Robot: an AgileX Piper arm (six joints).
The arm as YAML. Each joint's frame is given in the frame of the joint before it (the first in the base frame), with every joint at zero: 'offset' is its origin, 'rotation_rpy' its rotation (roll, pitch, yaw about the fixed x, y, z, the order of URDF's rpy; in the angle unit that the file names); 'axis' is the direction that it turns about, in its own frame. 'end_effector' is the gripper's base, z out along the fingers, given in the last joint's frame.
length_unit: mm
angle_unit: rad
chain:
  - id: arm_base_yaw
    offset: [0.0, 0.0, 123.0]
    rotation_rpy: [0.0, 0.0, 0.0]
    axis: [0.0, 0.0, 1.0]
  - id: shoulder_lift
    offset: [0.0, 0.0, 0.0]
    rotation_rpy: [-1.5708, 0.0, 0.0]
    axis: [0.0, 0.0, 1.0]
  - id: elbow
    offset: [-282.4, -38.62, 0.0]
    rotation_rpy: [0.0, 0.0, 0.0]
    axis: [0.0, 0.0, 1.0]
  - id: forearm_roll
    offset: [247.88, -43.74, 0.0]
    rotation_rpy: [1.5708, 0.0, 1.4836]
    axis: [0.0, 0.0, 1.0]
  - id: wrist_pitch
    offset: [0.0, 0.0, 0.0]
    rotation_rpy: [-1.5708, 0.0, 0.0]
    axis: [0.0, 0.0, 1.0]
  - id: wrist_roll
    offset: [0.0, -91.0, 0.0]
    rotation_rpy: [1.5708, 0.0, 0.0]
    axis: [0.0, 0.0, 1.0]
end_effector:
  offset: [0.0, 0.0, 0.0]
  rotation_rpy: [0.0, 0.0, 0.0]
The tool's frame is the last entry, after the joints.
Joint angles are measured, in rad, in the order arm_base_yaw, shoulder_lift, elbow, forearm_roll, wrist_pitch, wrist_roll. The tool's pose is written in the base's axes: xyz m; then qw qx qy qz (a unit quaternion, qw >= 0). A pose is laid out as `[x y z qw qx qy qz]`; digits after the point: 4 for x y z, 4 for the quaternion.
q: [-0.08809, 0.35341, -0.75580, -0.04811, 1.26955, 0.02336]
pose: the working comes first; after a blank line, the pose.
Where each joint sits with the arm in this pose, in the base's axes (m; each line is computed from the numbers above, not from the rounded line before):
arm_base_yaw: 0.0000 0.0000 0.1230
shoulder_lift: 0.0000 0.0000 0.1230
elbow: -0.2506 0.0221 0.2570
forearm_roll: -0.0405 0.0036 0.3943
wrist_pitch: -0.0405 0.0036 0.3943
wrist_roll: 0.0236 -0.0063 0.3304
the tool: 0.0236 -0.0063 0.3304

[0.0236 -0.0063 0.3304 0.3841 0.0536 0.9210 -0.0364]
